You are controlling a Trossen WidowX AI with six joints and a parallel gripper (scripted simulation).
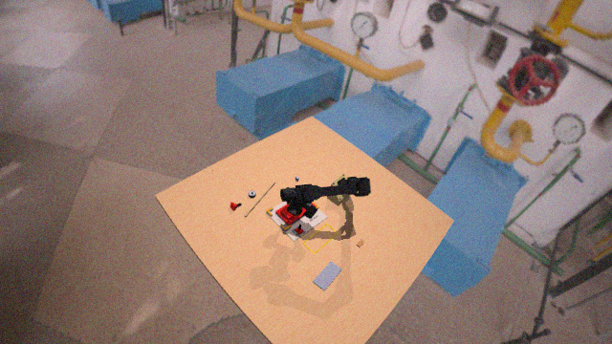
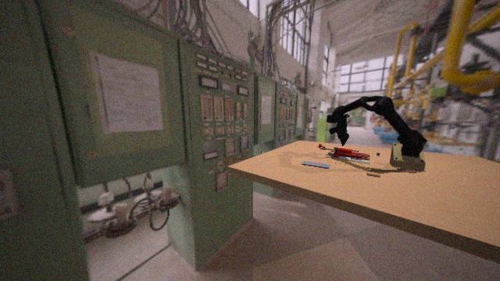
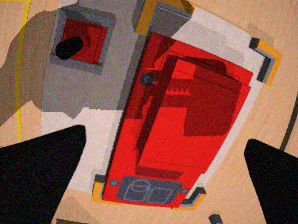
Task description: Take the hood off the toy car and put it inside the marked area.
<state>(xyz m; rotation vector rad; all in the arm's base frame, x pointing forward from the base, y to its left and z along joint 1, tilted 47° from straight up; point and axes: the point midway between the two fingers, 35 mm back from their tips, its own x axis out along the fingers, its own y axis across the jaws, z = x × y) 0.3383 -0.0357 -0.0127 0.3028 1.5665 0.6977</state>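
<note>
Right now the red hood is 1 cm behind my gripper tip, 4 cm to the right of it and 6 cm below it. Also, from my gripper tip: wheel 6 cm ahead, 27 cm to the right, 9 cm below; then grey-blue flat panel 10 cm ahead, 34 cm to the left, 9 cm below; then thin rod 4 cm ahead, 22 cm to the right, 9 cm below.
</note>
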